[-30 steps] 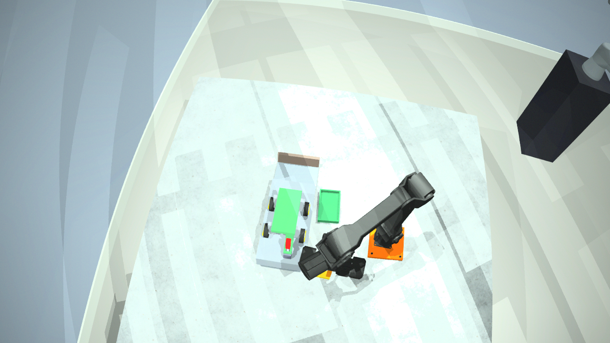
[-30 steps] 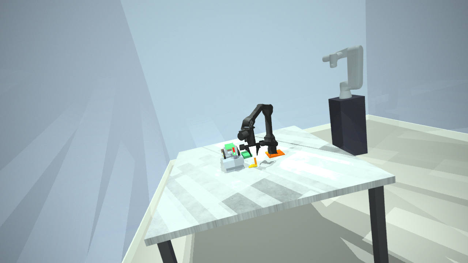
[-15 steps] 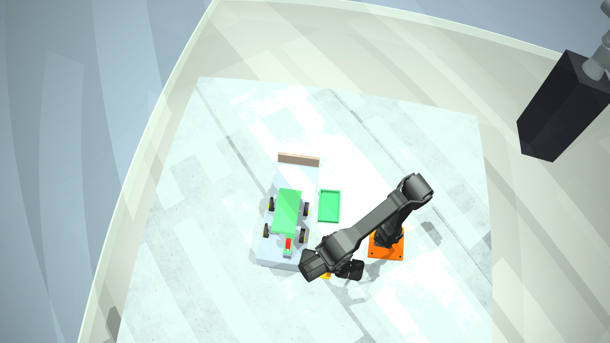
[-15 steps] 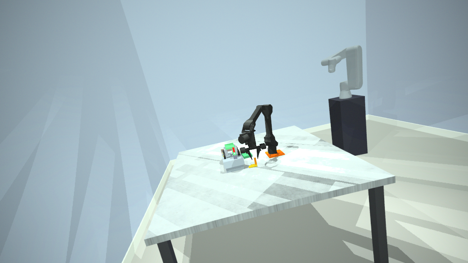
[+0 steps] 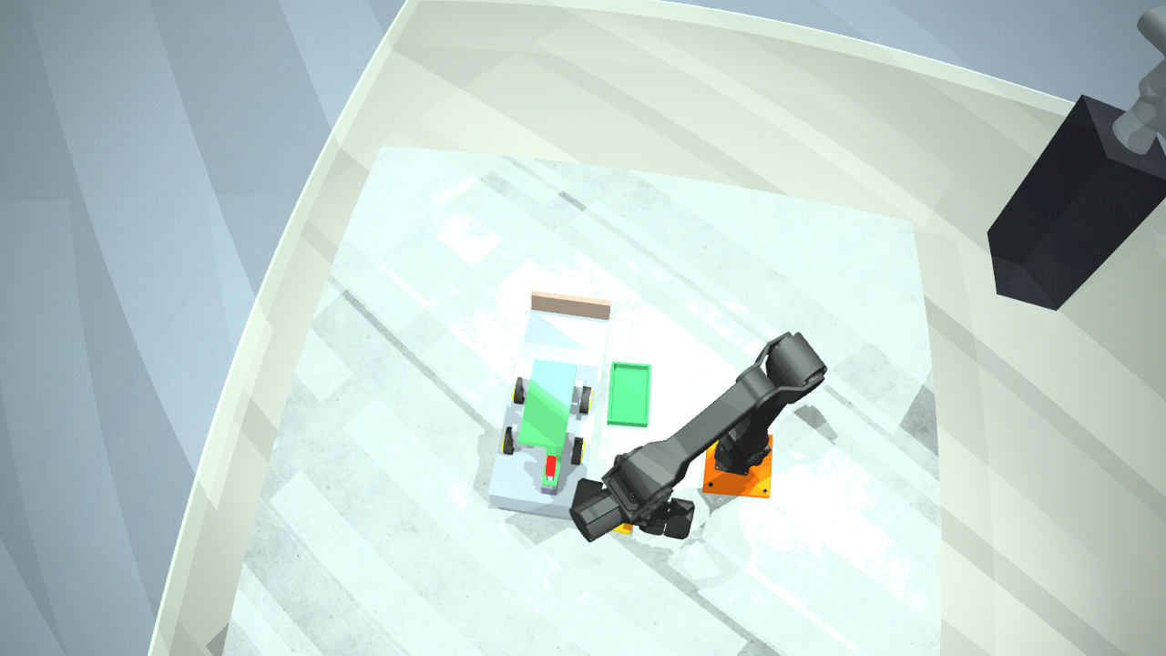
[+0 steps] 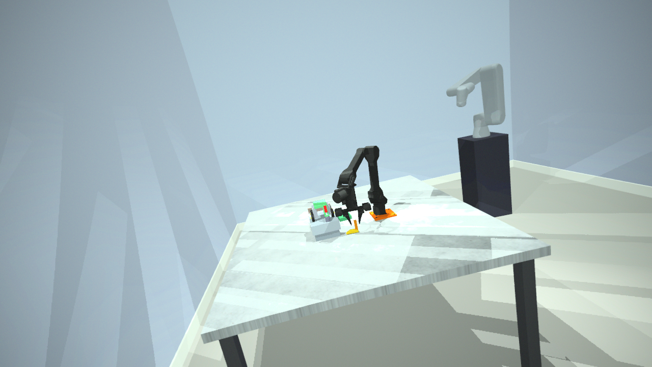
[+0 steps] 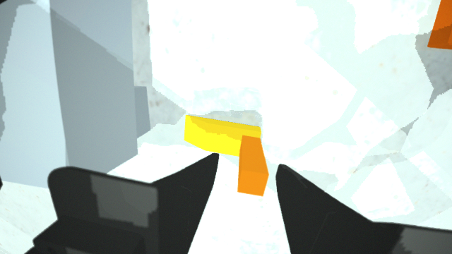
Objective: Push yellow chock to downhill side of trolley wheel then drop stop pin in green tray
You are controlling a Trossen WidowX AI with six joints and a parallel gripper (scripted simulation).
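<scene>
Right now my gripper tip is 2 cm short of the yellow chock and 2 cm above it. From my gripper tip the other things lie so: red-headed stop pin 14 cm ahead, 9 cm above, 3 cm to the right; green-topped trolley 16 cm ahead, 13 cm to the right, 7 cm above; grey ramp block 16 cm ahead, 14 cm to the right.
</scene>
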